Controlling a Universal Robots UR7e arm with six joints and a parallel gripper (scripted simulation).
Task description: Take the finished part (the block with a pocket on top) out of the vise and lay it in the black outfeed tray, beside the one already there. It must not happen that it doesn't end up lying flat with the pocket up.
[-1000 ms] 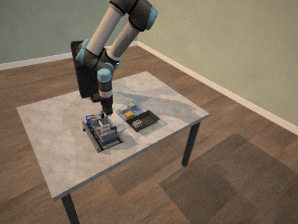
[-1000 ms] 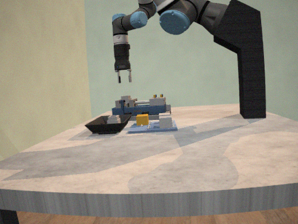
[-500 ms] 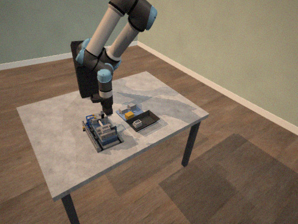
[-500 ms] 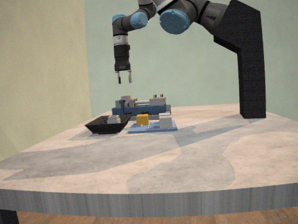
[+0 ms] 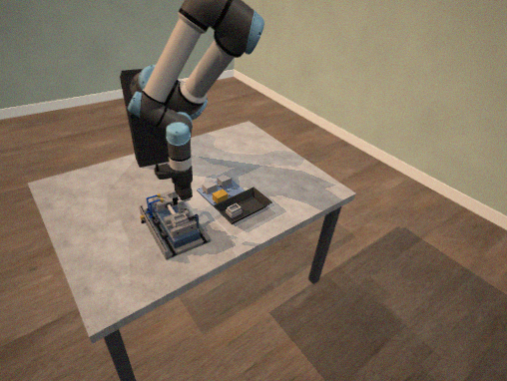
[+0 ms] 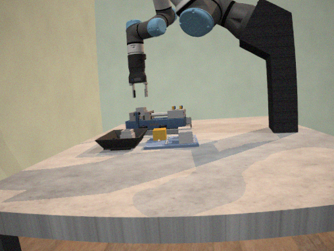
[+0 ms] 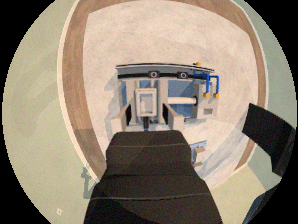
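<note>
The vise is 60 mm behind my hand, 30 mm to the left of it and 140 mm below it. The rest, counted from my hand: blue plate 20 mm behind, 340 mm to the left, 180 mm below; then yellow block 10 mm ahead, 280 mm to the left, 150 mm below.
</note>
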